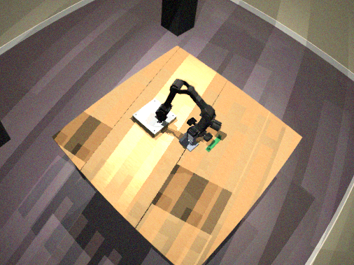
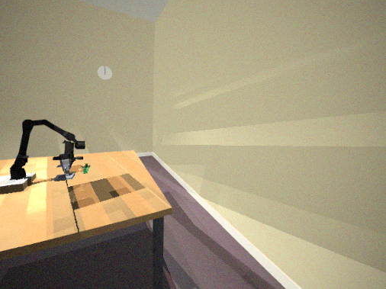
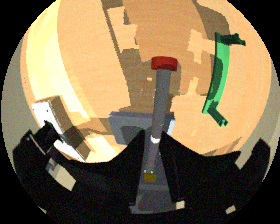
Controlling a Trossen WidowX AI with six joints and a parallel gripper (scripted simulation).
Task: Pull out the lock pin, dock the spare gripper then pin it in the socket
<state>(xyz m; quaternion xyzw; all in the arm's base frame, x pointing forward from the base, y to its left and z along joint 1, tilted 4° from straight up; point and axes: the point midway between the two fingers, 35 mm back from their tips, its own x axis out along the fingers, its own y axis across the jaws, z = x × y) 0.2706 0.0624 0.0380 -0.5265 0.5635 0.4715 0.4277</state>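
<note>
Right now my gripper tip is 10 mm past the grey mount and 40 mm to the left of it. Round my gripper tip: spare gripper (40 mm to the right, 80 mm above); green strip (110 mm ahead, 80 mm to the left, 20 mm below).
</note>
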